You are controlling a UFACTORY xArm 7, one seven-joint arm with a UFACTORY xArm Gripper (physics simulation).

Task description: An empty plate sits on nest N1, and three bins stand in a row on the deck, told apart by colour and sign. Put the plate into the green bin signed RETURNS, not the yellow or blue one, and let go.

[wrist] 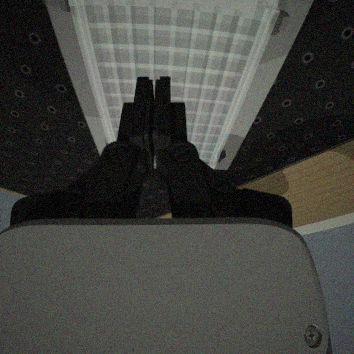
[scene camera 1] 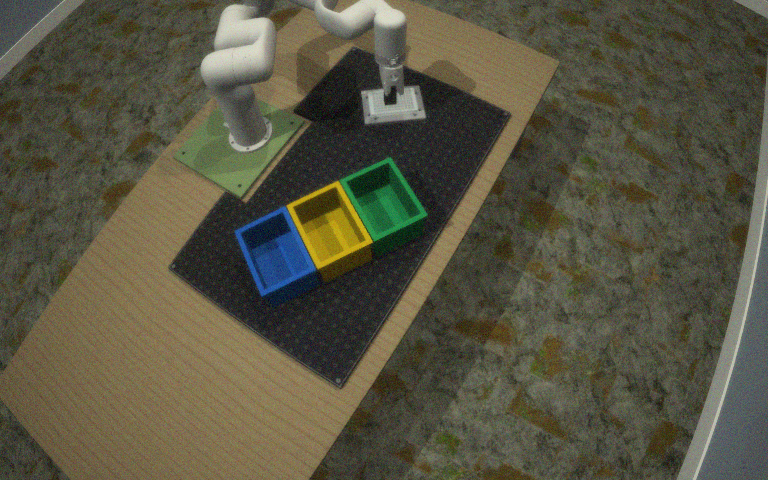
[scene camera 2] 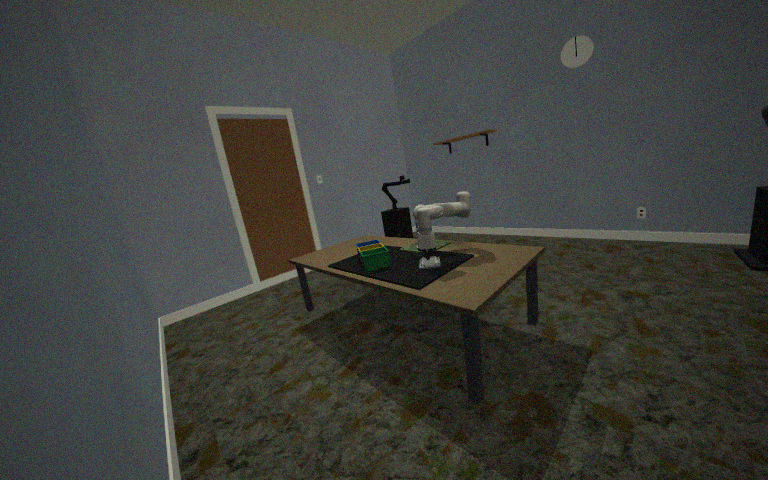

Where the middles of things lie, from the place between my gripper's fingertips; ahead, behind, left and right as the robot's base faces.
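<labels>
Positions from my hand: gridded plate [scene camera 1: 406,104], 1 cm below and 1 cm to the left; grey nest [scene camera 1: 369,121], 2 cm below and 1 cm to the left.
</labels>
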